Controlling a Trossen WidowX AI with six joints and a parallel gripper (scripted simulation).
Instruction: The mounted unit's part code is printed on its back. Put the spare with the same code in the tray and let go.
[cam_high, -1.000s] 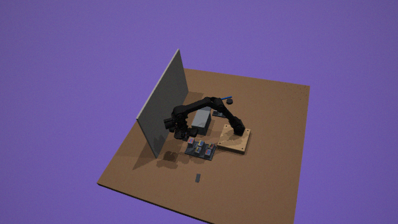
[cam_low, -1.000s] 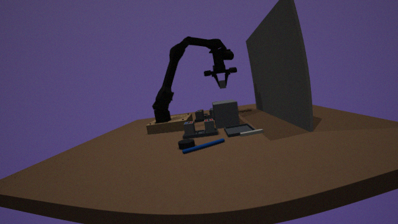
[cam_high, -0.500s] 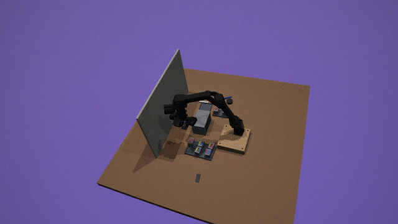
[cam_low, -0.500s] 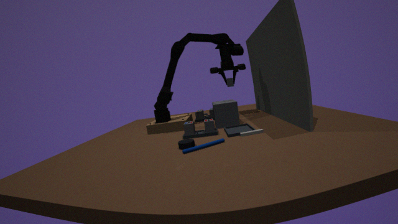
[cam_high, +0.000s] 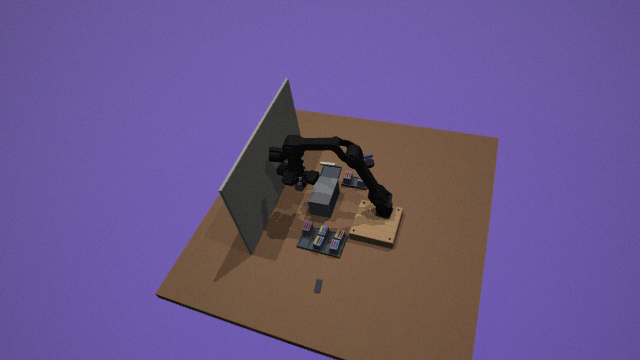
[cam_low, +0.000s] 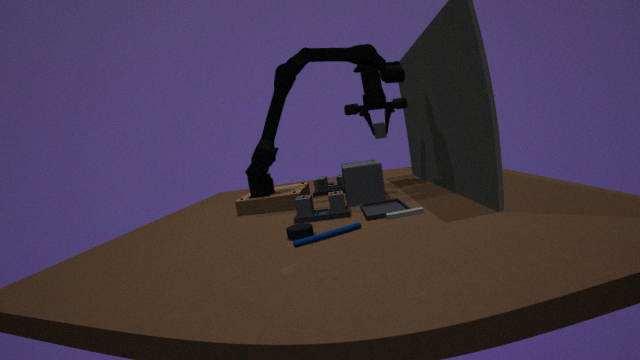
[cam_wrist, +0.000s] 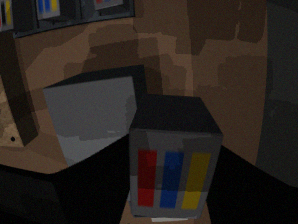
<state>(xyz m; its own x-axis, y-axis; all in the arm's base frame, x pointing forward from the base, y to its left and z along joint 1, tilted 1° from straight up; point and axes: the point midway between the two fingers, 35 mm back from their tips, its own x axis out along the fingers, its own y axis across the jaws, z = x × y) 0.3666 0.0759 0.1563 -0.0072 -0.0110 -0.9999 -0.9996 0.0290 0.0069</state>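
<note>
The tray lies 2 cm behind my gripper tip, 23 cm to the right of it and 17 cm below it. From my gripper tip the other things lie so: mounted unit: 7 cm behind, 5 cm to the right, 12 cm below; then grey spare: 2 cm above; then tall dark wall panel: 17 cm ahead, 3 cm to the right, 5 cm above.
</note>
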